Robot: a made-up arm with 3 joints. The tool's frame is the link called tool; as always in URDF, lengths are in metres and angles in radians.
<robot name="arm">
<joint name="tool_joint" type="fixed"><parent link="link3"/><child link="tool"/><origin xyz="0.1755 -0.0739 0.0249" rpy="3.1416 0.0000 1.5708"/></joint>
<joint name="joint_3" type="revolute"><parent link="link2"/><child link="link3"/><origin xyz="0.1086 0.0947 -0.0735" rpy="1.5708 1.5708 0.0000"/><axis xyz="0 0 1"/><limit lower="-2.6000" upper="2.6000" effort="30" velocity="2.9"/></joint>
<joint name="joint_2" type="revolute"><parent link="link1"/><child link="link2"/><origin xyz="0.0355 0.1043 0.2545" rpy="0.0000 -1.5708 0.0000"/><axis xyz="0 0 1"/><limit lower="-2.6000" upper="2.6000" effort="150" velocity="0.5"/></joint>
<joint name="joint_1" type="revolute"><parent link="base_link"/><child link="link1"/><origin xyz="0.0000 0.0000 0.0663" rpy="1.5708 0.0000 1.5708"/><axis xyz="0 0 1"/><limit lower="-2.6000" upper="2.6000" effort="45" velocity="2"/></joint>
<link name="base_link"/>
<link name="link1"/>
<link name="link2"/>
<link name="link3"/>
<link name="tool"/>
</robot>
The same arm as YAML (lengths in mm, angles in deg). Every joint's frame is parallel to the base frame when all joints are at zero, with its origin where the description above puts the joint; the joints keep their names.
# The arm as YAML. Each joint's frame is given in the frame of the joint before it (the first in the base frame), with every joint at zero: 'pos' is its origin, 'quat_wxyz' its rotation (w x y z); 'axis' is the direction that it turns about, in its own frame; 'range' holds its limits. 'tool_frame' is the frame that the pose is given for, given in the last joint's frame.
length_unit: mm
angle_unit: deg
joints:
  - joint: joint_1
    pos: [0.0, 0.0, 66.3]
    quat_wxyz: [1.0, 0.0, 0.0, 0.0]
    axis: "+x"
    range: [-148.97, 148.97]
  - joint: joint_2
    pos: [254.5, 35.5, 104.3]
    quat_wxyz: [1.0, 0.0, 0.0, 0.0]
    axis: "-y"
    range: [-148.97, 148.97]
  - joint: joint_3
    pos: [108.6, 73.5, 94.7]
    quat_wxyz: [1.0, 0.0, 0.0, 0.0]
    axis: "-z"
    range: [-148.97, 148.97]
tool_frame:
  pos: [-73.9, 175.5, -24.9]
  quat_wxyz: [1.0, 0.000004, 0.000004, 0.0]

